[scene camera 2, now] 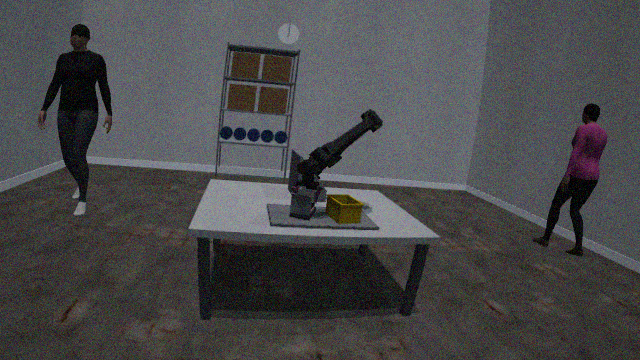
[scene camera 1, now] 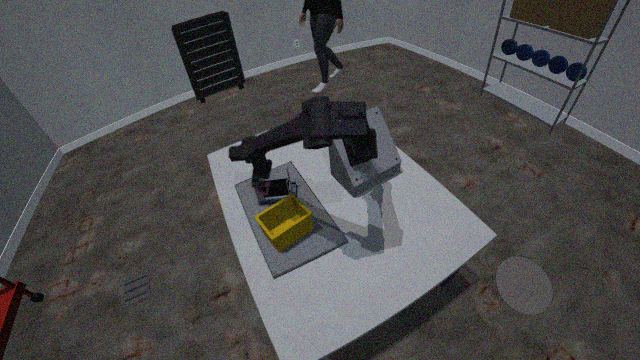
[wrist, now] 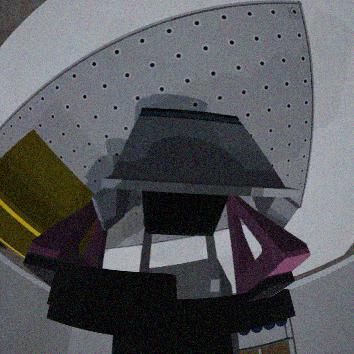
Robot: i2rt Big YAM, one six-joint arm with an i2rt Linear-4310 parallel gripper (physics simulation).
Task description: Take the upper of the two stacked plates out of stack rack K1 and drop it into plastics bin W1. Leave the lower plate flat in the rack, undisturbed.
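Frame: origin at the arm's base, x left, y back, z up, level; metres.
Seen in the pictures: gripper, fingertip midpoint: (scene camera 1: pixel 266 186) (wrist: pixel 169 195); arm's base, origin of the base link: (scene camera 1: pixel 355 149).
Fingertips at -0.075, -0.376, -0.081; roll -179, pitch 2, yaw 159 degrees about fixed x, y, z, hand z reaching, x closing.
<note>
Offsets run from my fingertips to a thing's top centre, as dx, dy, dz. "pt": to the spot under its first point. Level surfaces: height alone.
Stack rack K1 {-0.004, +0.035, +0.047} (scene camera 1: pixel 266 201) (scene camera 2: pixel 302 204) (wrist: pixel 200 160) is grey with a sloped front and stands on a perforated grey board {+0.086, +0.026, -0.072} (scene camera 1: pixel 287 264) (scene camera 2: pixel 280 218) (wrist: pixel 215 60). A black, flat plate surface {pt +0.001, +0.038, -0.024} (scene camera 1: pixel 276 187) (wrist: pixel 182 212) shows in it; upper and lower plates cannot be told apart. My gripper (wrist: pixel 169 195) is open, pink fingers spread, and low over the rack. In the wrist view the right fingertip appears at the black surface's right edge, the left one well outside its left edge. Contact cannot be told. Yellow plastics bin W1 {+0.193, +0.005, +0.027} (scene camera 1: pixel 295 235) (scene camera 2: pixel 345 210) (wrist: pixel 45 185) stands beside the rack.
The arm's grey wedge base (scene camera 1: pixel 345 172) stands on the white table {dz -0.086} (scene camera 1: pixel 425 235) (scene camera 2: pixel 235 200), inward from the board. A person in black (scene camera 1: pixel 325 40) (scene camera 2: pixel 80 100) and one in pink (scene camera 2: pixel 590 150) are on the floor away from the table. A shelf unit (scene camera 2: pixel 257 143) stands by the wall.
</note>
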